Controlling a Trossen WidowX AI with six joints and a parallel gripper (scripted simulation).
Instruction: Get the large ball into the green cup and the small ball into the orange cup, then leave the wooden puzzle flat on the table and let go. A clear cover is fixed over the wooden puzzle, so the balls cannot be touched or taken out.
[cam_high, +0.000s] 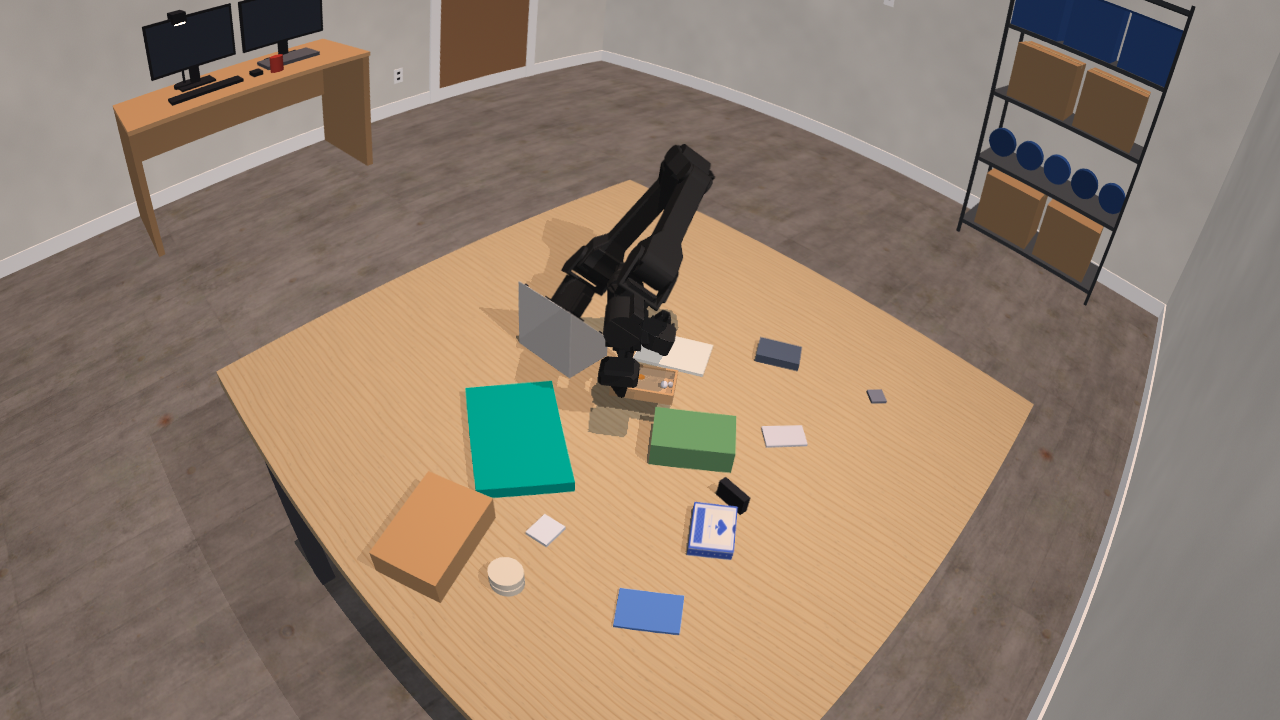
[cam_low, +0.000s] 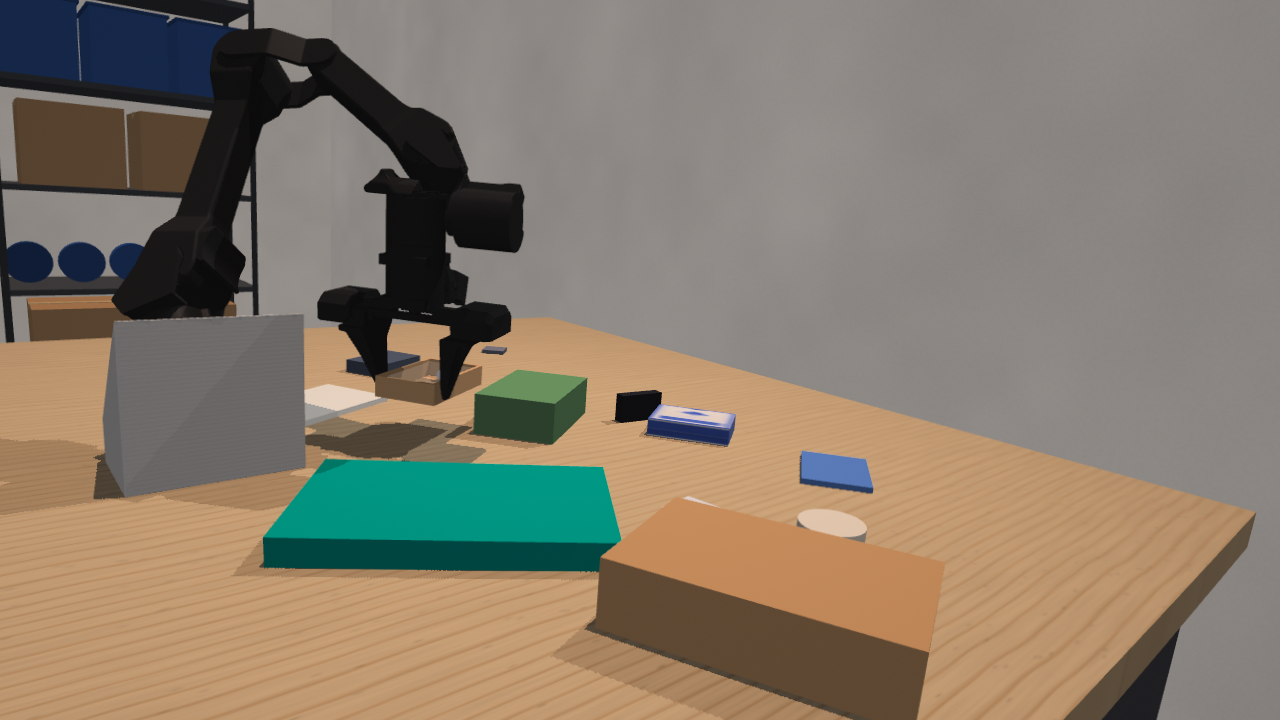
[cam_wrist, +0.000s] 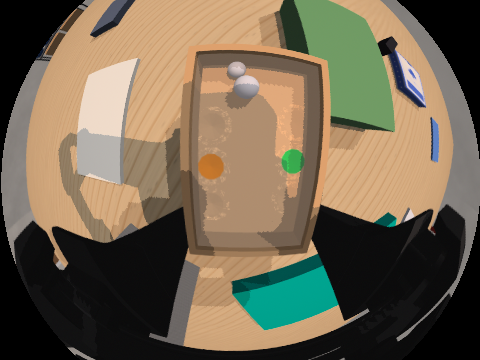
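My gripper is now 30 mm short of the wooden puzzle, 20 mm to the right of it and 30 mm above it. The rest, counted from my hand: teal slab: 30 mm behind, 200 mm to the right, 80 mm below; green box: 150 mm ahead, 30 mm to the left, 70 mm below; cream slab: 60 mm behind, 180 mm to the left, 90 mm below.
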